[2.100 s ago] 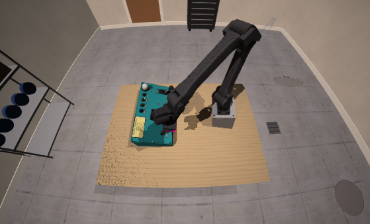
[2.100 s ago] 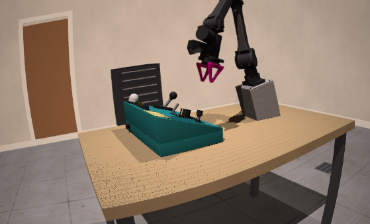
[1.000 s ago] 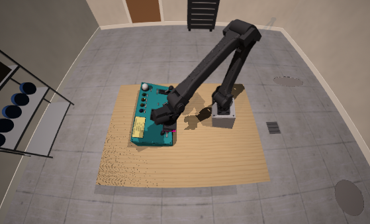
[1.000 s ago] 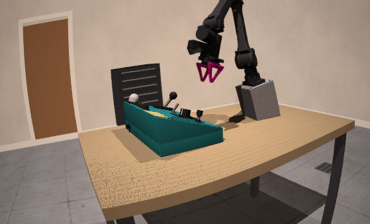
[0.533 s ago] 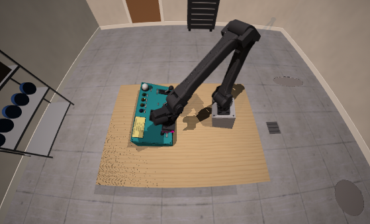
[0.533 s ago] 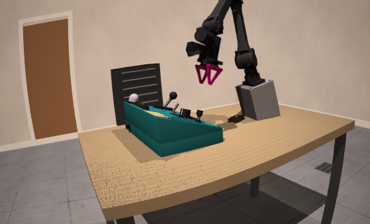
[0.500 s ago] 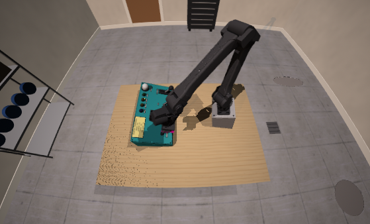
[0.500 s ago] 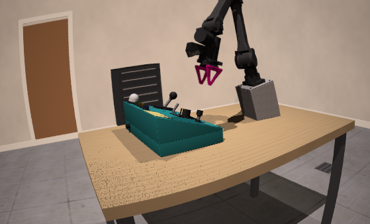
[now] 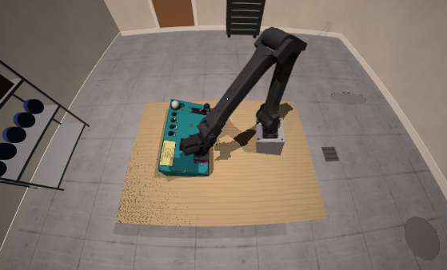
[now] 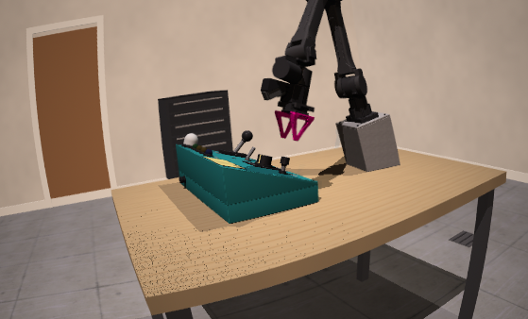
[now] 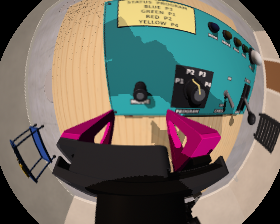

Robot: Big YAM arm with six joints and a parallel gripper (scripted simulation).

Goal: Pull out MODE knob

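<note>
The small black knob lies 2 cm ahead of my hand and 7 cm below it. Also, from my hand: black rotary selector (5 cm ahead, 11 cm to the right, 8 cm below); teal console (8 cm ahead, 17 cm to the right, 10 cm below); black ball lever (5 cm ahead, 36 cm to the right, 6 cm below).
</note>
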